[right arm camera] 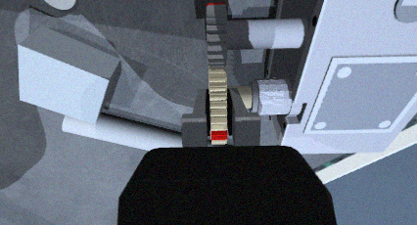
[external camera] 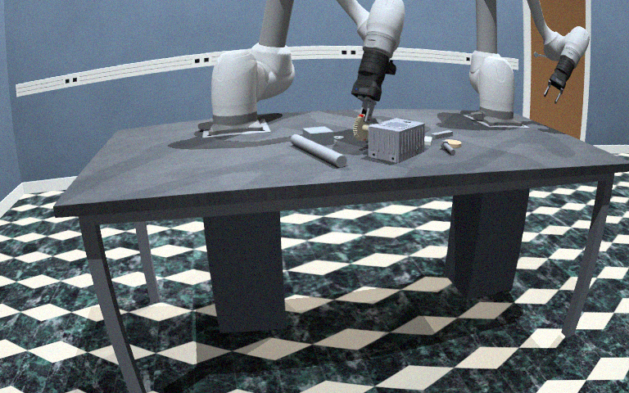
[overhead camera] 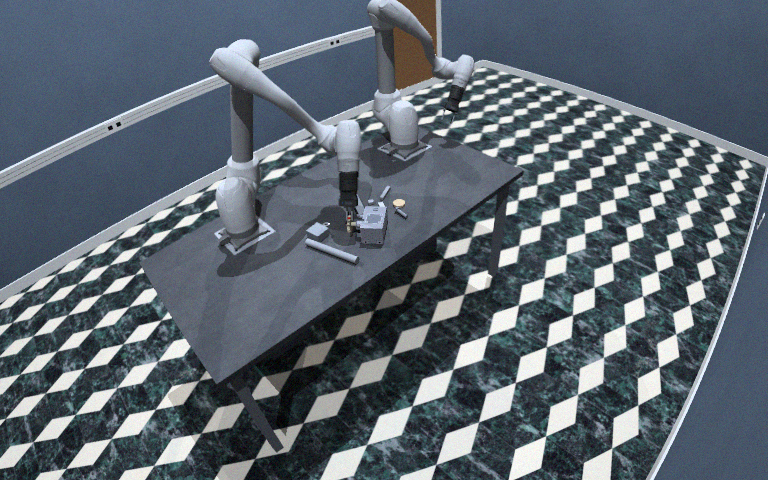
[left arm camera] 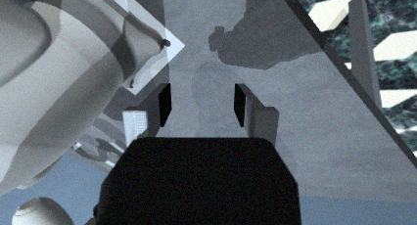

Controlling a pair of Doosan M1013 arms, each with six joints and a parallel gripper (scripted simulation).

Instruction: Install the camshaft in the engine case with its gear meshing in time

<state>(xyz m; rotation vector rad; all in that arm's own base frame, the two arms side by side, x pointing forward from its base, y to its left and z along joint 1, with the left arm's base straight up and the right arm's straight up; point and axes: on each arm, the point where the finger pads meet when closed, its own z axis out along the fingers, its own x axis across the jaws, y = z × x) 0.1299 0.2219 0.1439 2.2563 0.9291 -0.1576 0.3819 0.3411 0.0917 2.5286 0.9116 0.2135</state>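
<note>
My right gripper is now 30 mm past the small crank gear, 30 mm to the right of it and 30 mm above it. Round my right hand: grey block 100 mm behind, 110 mm to the right, 70 mm below; then washer 130 mm behind, 40 mm to the right, 90 mm below; then small pin 50 mm ahead, 240 mm to the left, 80 mm below.
</note>
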